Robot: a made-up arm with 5 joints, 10 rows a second.
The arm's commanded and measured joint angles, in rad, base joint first. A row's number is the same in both.
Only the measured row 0 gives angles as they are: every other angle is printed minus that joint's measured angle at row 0.
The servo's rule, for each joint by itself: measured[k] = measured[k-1] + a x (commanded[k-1-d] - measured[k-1]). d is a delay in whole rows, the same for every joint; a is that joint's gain. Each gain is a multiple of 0.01, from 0.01 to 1. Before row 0 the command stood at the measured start. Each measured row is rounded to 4 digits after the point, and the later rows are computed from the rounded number. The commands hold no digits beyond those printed.
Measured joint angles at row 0: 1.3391, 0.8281, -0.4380, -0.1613, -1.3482
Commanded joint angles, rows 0 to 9: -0.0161, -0.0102, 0.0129, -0.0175, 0.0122; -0.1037, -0.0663, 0.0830, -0.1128, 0.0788; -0.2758, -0.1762, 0.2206, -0.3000, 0.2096; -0.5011, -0.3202, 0.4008, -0.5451, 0.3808; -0.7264, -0.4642, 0.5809, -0.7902, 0.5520; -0.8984, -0.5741, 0.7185, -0.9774, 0.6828; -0.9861, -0.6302, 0.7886, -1.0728, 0.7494; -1.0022, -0.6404, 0.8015, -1.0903, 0.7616; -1.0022, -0.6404, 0.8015, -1.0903, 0.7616; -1.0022, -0.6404, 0.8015, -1.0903, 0.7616
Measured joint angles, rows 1 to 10: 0.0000, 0.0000, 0.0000, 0.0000, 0.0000; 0.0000, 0.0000, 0.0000, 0.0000, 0.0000; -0.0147, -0.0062, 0.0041, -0.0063, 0.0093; -0.0957, -0.0429, 0.0293, -0.0446, 0.0621; -0.2596, -0.1242, 0.0905, -0.1365, 0.1742; -0.4794, -0.2438, 0.1898, -0.2836, 0.3312; -0.7042, -0.3782, 0.3150, -0.4660, 0.4990; -0.8809, -0.4977, 0.4441, -0.6501, 0.6387; -0.9766, -0.5785, 0.5543, -0.8023, 0.7228; -0.9999, -0.6163, 0.6334, -0.9060, 0.7523
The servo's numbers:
d 2
a 0.91 0.61 0.32 0.36 0.76

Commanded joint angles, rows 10 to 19: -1.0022, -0.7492, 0.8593, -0.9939, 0.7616; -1.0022, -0.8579, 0.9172, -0.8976, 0.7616; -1.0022, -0.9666, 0.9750, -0.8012, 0.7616; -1.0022, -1.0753, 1.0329, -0.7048, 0.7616; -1.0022, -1.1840, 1.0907, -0.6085, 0.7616; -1.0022, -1.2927, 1.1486, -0.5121, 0.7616; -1.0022, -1.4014, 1.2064, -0.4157, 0.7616; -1.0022, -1.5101, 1.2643, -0.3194, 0.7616; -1.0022, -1.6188, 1.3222, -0.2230, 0.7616; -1.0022, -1.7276, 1.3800, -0.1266, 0.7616
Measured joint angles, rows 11 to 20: -1.0020, -0.6310, 0.6872, -0.9723, 0.7594; -1.0022, -0.6367, 0.7238, -1.0148, 0.7611; -1.0022, -0.7053, 0.7672, -1.0073, 0.7615; -1.0022, -0.7984, 0.8152, -0.9678, 0.7616; -1.0022, -0.9010, 0.8663, -0.9078, 0.7616; -1.0022, -1.0073, 0.9196, -0.8347, 0.7616; -1.0022, -1.1151, 0.9744, -0.7533, 0.7616; -1.0022, -1.2234, 1.0301, -0.6665, 0.7616; -1.0022, -1.3320, 1.0865, -0.5762, 0.7616; -1.0022, -1.4406, 1.1434, -0.4838, 0.7616
